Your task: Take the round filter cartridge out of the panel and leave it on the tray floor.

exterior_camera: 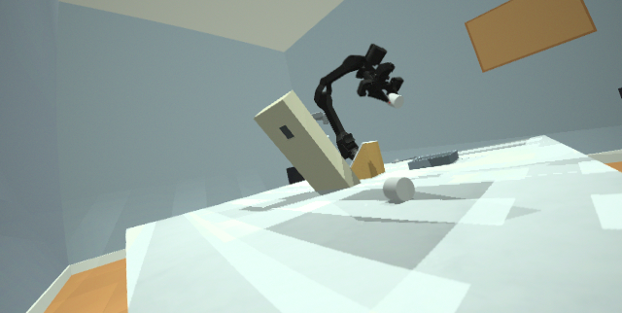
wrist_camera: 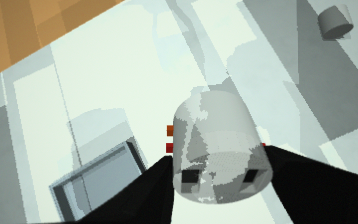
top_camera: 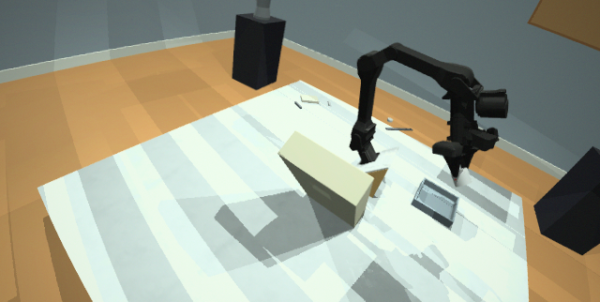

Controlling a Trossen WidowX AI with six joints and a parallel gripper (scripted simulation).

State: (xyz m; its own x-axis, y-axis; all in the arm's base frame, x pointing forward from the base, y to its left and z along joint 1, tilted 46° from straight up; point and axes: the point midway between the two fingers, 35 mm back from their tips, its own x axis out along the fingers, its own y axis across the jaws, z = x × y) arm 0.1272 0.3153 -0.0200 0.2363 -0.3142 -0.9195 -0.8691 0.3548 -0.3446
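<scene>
The grey tray lies 170 mm behind my gripper tip, 40 mm to the left of it and 250 mm below it. Also, from my gripper tip: beige service panel 190 mm ahead, 280 mm to the right, 80 mm below; round filter cartridge right at my gripper tip.
</scene>
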